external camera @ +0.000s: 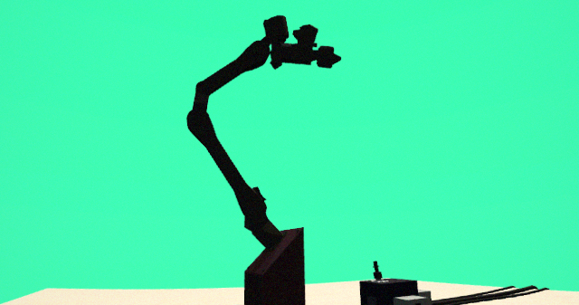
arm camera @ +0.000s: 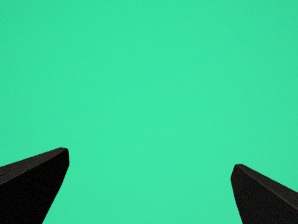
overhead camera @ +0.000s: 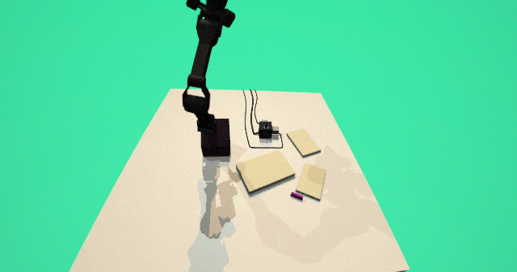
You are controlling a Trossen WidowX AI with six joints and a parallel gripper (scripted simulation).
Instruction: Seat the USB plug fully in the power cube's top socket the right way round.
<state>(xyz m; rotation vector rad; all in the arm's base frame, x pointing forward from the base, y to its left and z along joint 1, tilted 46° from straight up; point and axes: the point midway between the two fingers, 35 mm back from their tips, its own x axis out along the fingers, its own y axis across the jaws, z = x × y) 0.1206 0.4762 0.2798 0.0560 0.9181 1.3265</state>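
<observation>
The usb plug lies 62 cm below my gripper tip, 27 cm ahead of it and 13 cm to the right of it. From my gripper tip the other things lie so: metal-rimmed socket: 64 cm below, 27 cm ahead, 12 cm to the right; then small purple piece: 70 cm below, 55 cm to the right, 33 cm ahead.
</observation>
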